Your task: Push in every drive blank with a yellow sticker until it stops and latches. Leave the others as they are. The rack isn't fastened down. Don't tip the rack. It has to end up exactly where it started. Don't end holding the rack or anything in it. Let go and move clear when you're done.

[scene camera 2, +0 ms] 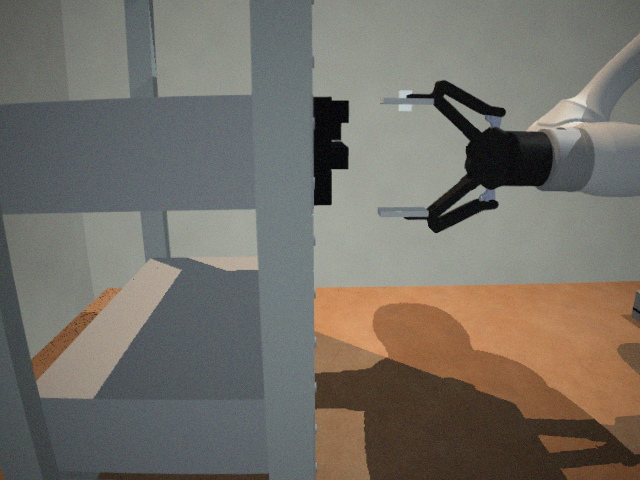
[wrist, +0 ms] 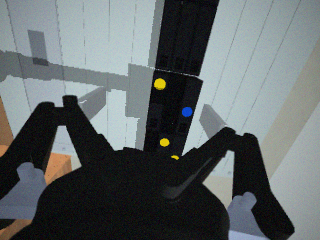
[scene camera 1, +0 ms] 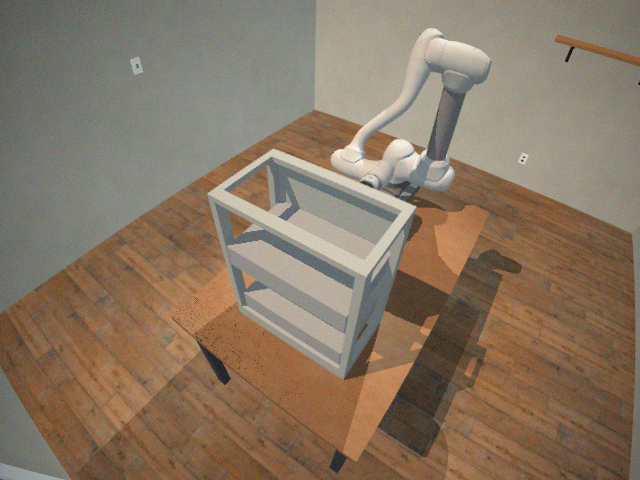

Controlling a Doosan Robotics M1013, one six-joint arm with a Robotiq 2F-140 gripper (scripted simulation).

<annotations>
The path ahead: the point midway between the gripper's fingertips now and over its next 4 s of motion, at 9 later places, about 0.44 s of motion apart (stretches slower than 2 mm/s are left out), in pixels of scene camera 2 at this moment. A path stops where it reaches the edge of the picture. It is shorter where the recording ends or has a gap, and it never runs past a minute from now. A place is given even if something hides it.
My gripper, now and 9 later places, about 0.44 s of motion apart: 380, 157; 379, 144; 377, 116; 374, 118; 369, 130; 367, 122; 365, 112; 353, 112; 355, 118; 365, 133
</annotations>
